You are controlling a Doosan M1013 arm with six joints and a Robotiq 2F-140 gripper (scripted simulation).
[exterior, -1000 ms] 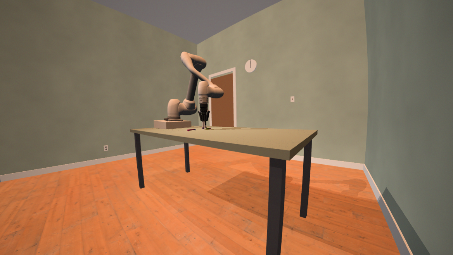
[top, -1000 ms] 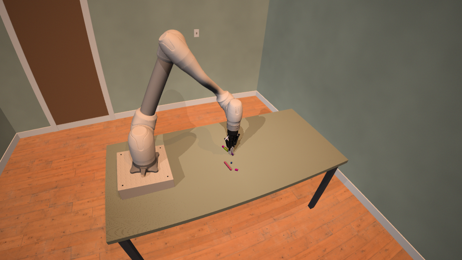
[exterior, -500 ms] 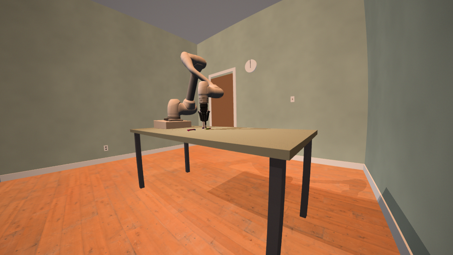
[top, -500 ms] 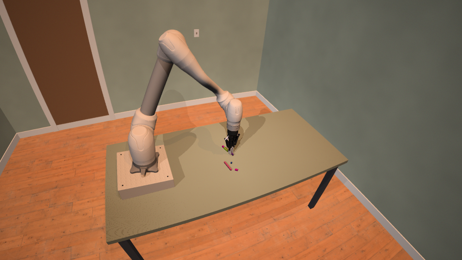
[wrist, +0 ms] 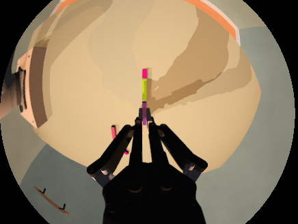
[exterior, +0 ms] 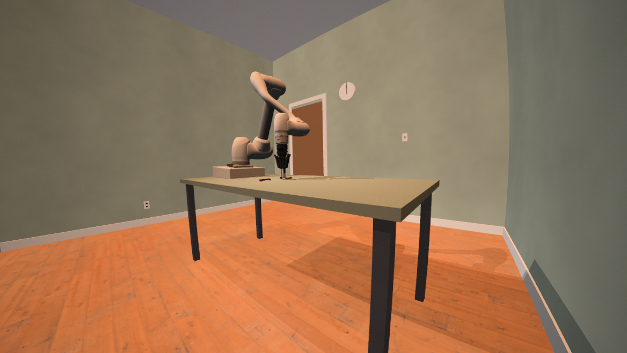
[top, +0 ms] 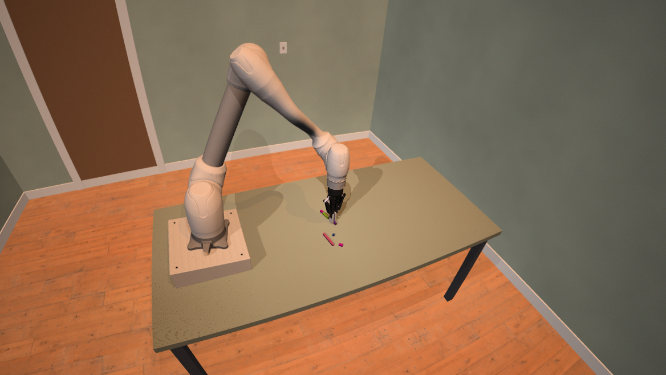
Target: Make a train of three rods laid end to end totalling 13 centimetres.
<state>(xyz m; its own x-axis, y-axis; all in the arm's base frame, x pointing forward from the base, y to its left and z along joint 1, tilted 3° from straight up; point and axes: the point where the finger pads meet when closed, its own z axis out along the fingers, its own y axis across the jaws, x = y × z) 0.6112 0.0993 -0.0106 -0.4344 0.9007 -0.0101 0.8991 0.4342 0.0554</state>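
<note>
Right now the lime rod is 5 cm to the left of my hand, 4 cm below it and 3 cm behind it. Round my hand: blue rod 9 cm to the right, 4 cm below, 1 cm behind; pink rod 12 cm to the right, 5 cm behind, 4 cm below; purple rod 3 cm below.
</note>
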